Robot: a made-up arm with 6 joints. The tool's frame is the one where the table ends. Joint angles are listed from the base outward.
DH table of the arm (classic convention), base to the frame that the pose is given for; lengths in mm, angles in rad. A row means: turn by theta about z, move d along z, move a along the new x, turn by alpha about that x. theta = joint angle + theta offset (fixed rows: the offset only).
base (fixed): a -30.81; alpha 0; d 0; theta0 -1.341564
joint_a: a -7; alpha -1.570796; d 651; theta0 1.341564
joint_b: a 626.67; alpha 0; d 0; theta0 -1.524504
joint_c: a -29; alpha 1.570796; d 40; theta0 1.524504
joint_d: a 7; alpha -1.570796; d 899; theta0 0
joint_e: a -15; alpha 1.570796; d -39; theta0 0
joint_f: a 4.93; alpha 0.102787; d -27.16; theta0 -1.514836
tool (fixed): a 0; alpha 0; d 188.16; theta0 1.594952
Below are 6 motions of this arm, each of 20 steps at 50 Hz.
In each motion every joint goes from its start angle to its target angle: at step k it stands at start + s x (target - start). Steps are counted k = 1, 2, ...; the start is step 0. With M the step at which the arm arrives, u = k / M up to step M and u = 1 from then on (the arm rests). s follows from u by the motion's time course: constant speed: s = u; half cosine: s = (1 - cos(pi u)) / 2; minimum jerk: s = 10 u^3 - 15 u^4 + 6 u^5.
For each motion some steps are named. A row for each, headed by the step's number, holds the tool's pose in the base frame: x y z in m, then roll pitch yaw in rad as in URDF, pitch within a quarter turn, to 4 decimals.
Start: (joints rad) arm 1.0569 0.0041 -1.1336 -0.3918 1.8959 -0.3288
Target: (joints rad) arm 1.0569 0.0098 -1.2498 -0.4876 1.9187 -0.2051
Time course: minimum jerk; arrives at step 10
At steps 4, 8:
4: -0.3134 -0.6459 1.7252 0.3064 0.6935 0.9289
8: -0.3186 -0.6740 1.6633 0.4468 0.6127 1.0502

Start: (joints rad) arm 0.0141 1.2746 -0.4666 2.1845 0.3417 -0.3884
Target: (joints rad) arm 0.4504 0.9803 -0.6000 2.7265 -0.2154 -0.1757
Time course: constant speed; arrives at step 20
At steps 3, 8, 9, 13, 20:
3: 1.2887 0.2087 1.6206 0.6056 -0.1654 2.0605
8: 1.1721 0.3192 1.7278 0.5144 -0.3357 2.2773
9: 1.1467 0.3389 1.7476 0.4949 -0.3671 2.3260
13: 1.0393 0.4089 1.8219 0.4118 -0.4827 2.5381
20: 0.8329 0.4954 1.9322 0.2488 -0.6391 2.9694

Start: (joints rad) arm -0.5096 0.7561 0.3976 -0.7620 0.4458 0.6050
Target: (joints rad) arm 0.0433 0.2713 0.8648 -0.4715 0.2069 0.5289
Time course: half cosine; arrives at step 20
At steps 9, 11, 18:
9: 1.2341 -0.3475 1.6355 0.2839 1.3170 -0.1939
11: 1.2219 -0.2277 1.6656 0.3463 1.2835 -0.0107
18: 1.1338 0.0502 1.7288 0.4402 1.1872 0.3840

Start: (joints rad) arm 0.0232 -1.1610 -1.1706 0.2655 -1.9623 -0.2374
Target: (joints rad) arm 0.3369 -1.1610 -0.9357 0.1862 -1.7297 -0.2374
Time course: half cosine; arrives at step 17
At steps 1, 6, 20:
1: -1.0627 -0.0297 0.2696 -2.3065 1.1123 -2.4517
6: -1.0965 -0.1220 0.2908 -2.4935 1.0234 -2.5291
20: -1.1429 -0.3960 0.3635 -2.7900 0.7371 -2.5305

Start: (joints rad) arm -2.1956 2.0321 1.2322 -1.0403 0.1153 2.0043
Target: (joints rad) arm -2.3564 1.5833 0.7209 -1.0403 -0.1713 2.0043
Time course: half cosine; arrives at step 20
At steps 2, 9, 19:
2: -0.3081 -0.3726 -0.7069 -2.9631 0.1040 -0.0788
9: -0.6089 -0.7093 -0.5419 2.8838 0.2373 -0.2089
19: -1.0144 -1.0234 -0.0356 2.2251 0.3877 -0.4322

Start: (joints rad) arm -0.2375 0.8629 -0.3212 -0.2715 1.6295 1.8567
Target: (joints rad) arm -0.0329 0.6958 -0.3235 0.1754 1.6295 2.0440
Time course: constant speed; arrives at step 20
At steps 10, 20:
10: 0.9495 -0.1227 1.8168 2.1578 -0.3200 1.0634
20: 0.8682 0.0180 1.8899 2.1290 -0.5082 1.3395

